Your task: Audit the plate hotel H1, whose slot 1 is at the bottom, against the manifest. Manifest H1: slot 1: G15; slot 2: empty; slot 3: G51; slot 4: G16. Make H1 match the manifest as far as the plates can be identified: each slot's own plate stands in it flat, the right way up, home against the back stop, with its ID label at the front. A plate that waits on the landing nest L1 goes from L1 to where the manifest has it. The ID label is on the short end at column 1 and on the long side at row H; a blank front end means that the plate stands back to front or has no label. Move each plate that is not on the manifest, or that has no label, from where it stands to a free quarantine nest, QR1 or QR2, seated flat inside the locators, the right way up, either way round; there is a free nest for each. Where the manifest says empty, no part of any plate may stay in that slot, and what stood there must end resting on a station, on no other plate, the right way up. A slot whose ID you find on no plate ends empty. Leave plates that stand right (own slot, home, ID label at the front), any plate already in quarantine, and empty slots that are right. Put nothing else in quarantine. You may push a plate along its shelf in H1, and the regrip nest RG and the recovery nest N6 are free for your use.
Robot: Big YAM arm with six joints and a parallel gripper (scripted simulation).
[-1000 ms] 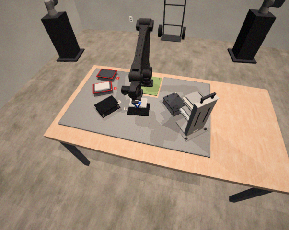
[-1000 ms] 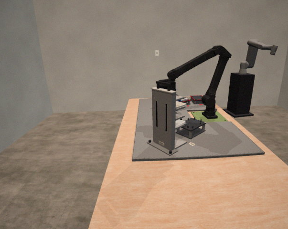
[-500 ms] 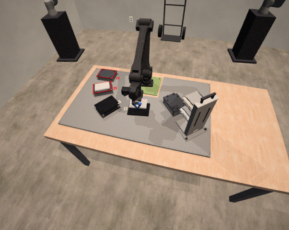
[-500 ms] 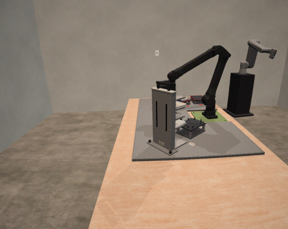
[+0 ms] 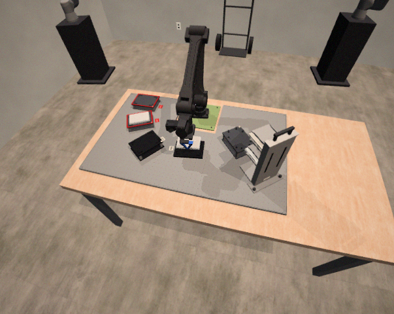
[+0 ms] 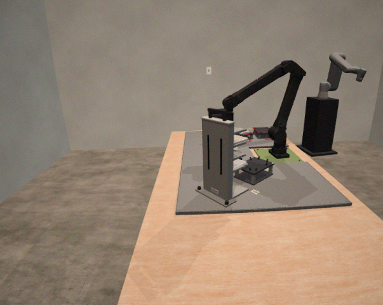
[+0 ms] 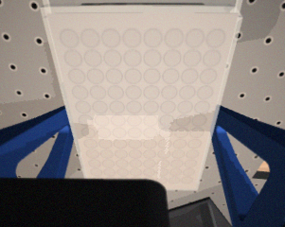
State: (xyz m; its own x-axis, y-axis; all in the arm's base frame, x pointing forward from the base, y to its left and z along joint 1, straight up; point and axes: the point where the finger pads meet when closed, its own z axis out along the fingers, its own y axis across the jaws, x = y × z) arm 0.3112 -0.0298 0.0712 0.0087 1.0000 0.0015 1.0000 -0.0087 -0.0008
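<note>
The black N6 nest lies 6 cm below my hand. Also, from my hand: dark raised RG nest: 5 cm behind, 28 cm to the left, 1 cm below; then white plate labelled G51: 10 cm ahead, 37 cm to the left, 15 cm above; then H1 tag: 42 cm to the left, 6 cm below.
</note>
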